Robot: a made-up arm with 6 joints.
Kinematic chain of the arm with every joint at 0, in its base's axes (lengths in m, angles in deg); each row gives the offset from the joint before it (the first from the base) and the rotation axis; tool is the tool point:
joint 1: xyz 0 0 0.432 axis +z
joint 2: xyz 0 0 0 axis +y
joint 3: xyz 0 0 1.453 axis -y
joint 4: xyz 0 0 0 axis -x
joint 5: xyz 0.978 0 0 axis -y
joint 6: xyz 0 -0.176 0 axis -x
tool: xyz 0 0 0
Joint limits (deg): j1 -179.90..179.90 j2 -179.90..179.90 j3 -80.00..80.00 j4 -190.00..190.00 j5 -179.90..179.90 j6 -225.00..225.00
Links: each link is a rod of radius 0.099 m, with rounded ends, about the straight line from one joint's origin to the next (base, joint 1, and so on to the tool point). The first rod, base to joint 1, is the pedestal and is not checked.
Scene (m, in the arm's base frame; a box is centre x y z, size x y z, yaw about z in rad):
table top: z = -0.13
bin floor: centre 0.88 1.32 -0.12 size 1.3 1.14 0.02 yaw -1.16
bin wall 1: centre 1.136 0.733 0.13 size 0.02 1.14 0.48 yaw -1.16
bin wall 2: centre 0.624 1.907 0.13 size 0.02 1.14 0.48 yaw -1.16
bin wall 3: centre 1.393 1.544 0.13 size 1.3 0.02 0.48 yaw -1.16
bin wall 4: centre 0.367 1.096 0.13 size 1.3 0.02 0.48 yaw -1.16
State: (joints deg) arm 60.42 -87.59 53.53 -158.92 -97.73 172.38
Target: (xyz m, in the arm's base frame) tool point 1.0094 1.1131 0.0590
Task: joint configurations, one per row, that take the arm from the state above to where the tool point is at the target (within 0.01 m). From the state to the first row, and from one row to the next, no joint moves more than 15 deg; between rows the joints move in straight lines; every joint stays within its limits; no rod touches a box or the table.
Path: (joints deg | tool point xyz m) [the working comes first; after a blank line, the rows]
Joints at the target: 42.17 65.83 -8.60 -146.85 -97.73 172.38
Straight joint move there: clear.

1: 58.76 -73.64 47.88 -157.82 -97.73 172.38 | -1.0982 -1.4962 1.7097
2: 57.10 -59.70 42.23 -156.73 -97.73 172.38 | -0.8900 -1.0781 2.1363
3: 55.44 -45.75 36.58 -155.63 -97.73 172.38 | -0.6076 -0.5994 2.4054
4: 53.78 -31.80 30.94 -154.53 -97.73 172.38 | -0.2762 -0.1081 2.5016
5: 52.12 -17.85 25.29 -153.43 -97.73 172.38 | 0.0735 0.3509 2.4264
6: 50.47 -3.91 19.64 -152.34 -97.73 172.38 | 0.4081 0.7395 2.1975
7: 48.81 10.04 13.99 -151.24 -97.73 172.38 | 0.6971 1.0308 1.8456
8: 47.15 23.99 8.34 -150.14 -97.73 172.38 | 0.9142 1.2100 1.4113
9: 45.49 37.93 2.69 -149.04 -97.73 172.38 | 1.0418 1.2751 0.9398
10: 43.83 51.88 -2.95 -147.95 -97.73 172.38 | 1.0726 1.2365 0.4757
11: 42.17 65.83 -8.60 -146.85 -97.73 172.38 | 1.0094 1.1131 0.0590

